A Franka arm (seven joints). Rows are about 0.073 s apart.
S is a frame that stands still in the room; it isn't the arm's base.
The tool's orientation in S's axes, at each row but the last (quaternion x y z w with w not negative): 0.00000, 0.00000, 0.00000, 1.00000; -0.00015, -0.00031, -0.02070, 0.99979; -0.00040, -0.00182, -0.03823, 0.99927; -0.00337, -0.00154, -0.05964, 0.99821; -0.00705, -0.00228, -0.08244, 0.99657; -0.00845, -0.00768, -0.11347, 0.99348; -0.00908, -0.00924, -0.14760, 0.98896; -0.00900, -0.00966, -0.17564, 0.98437; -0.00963, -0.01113, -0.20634, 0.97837
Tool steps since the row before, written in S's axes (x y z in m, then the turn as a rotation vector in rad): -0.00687, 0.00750, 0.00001, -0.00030, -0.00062, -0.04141; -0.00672, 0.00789, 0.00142, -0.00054, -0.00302, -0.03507; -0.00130, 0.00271, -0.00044, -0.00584, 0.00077, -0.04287; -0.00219, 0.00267, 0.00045, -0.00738, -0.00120, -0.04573; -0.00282, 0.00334, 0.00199, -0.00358, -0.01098, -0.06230; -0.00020, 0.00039, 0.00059, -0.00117, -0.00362, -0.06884; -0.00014, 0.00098, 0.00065, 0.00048, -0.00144, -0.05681; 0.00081, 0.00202, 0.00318, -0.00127, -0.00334, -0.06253; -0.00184, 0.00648, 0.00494, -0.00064, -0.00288, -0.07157
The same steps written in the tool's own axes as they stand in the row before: -0.00687, 0.00750, 0.00001, -0.00030, -0.00062, -0.04141; -0.00704, 0.00760, 0.00143, -0.00044, -0.00303, -0.03507; -0.00150, 0.00260, -0.00043, -0.00604, 0.00035, -0.04285; -0.00249, 0.00239, 0.00047, -0.00734, -0.00177, -0.04572; -0.00332, 0.00280, 0.00205, -0.00208, -0.01057, -0.06244; -0.00027, 0.00033, 0.00060, -0.00151, -0.00275, -0.06887; -0.00041, 0.00089, 0.00067, -0.00031, -0.00037, -0.05683; 0.00013, 0.00213, 0.00321, -0.00142, -0.00268, -0.06256; -0.00417, 0.00511, 0.00512, -0.00127, -0.00187, -0.07160
